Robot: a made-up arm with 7 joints. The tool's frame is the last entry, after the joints.
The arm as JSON. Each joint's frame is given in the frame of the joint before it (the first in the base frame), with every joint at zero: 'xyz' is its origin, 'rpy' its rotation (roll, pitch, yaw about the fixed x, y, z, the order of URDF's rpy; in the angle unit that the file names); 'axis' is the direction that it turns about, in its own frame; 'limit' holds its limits. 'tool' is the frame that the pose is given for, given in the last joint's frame.
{
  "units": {
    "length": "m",
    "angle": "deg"
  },
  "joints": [
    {
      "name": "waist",
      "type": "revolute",
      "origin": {
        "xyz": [
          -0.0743,
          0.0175,
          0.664
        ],
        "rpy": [
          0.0,
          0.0,
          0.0
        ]
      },
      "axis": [
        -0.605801,
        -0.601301,
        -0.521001
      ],
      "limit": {
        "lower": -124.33,
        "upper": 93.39
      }
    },
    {
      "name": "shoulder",
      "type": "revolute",
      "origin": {
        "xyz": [
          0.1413,
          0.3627,
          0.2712
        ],
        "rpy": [
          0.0,
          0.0,
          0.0
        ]
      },
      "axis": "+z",
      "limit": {
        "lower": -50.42,
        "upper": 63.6
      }
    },
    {
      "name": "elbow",
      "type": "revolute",
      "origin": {
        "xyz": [
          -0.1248,
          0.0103,
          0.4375
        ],
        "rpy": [
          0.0,
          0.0,
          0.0
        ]
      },
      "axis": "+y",
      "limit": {
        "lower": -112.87,
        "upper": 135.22
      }
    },
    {
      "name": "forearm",
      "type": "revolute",
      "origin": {
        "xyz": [
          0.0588,
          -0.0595,
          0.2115
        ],
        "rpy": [
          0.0,
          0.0,
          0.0
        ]
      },
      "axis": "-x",
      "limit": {
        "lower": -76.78,
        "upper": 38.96
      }
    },
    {
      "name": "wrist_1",
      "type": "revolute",
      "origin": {
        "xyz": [
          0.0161,
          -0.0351,
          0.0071
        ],
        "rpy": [
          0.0,
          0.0,
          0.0
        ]
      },
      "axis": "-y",
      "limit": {
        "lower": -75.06,
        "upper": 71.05
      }
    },
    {
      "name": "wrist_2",
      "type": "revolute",
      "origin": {
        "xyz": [
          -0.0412,
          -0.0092,
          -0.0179
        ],
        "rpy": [
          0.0,
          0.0,
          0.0
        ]
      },
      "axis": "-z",
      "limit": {
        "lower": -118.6,
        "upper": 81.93
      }
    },
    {
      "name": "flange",
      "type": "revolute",
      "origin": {
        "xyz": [
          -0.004,
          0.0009,
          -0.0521
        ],
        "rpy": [
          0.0,
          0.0,
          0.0
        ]
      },
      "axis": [
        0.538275,
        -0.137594,
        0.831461
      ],
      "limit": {
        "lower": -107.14,
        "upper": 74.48
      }
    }
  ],
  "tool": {
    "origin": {
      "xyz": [
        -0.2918,
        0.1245,
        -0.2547
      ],
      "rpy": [
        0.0,
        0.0,
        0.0
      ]
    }
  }
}
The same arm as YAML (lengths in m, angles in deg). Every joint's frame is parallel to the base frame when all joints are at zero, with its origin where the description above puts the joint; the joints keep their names.
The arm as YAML. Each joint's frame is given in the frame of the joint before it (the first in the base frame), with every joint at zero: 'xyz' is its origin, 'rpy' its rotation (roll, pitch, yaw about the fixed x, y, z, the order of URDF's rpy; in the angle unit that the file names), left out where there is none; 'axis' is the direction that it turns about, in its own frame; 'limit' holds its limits. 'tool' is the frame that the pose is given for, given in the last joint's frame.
units:
  length: m
  angle: deg
joints:
  - name: waist
    type: revolute
    origin:
      xyz: [-0.0743, 0.0175, 0.664]
    axis: [-0.605801, -0.601301, -0.521001]
    limit:
      lower: -124.33
      upper: 93.39
  - name: shoulder
    type: revolute
    origin:
      xyz: [0.1413, 0.3627, 0.2712]
    axis: [0.0, 0.0, 1.0]
    limit:
      lower: -50.42
      upper: 63.6
  - name: elbow
    type: revolute
    origin:
      xyz: [-0.1248, 0.0103, 0.4375]
    axis: [0.0, 1.0, 0.0]
    limit:
      lower: -112.87
      upper: 135.22
  - name: forearm
    type: revolute
    origin:
      xyz: [0.0588, -0.0595, 0.2115]
    axis: [-1.0, 0.0, 0.0]
    limit:
      lower: -76.78
      upper: 38.96
  - name: wrist_1
    type: revolute
    origin:
      xyz: [0.0161, -0.0351, 0.0071]
    axis: [0.0, -1.0, 0.0]
    limit:
      lower: -75.06
      upper: 71.05
  - name: wrist_2
    type: revolute
    origin:
      xyz: [-0.0412, -0.0092, -0.0179]
    axis: [0.0, 0.0, -1.0]
    limit:
      lower: -118.6
      upper: 81.93
  - name: flange
    type: revolute
    origin:
      xyz: [-0.004, 0.0009, -0.0521]
    axis: [0.538275, -0.137594, 0.831461]
    limit:
      lower: -107.14
      upper: 74.48
tool:
  origin:
    xyz: [-0.2918, 0.1245, -0.2547]

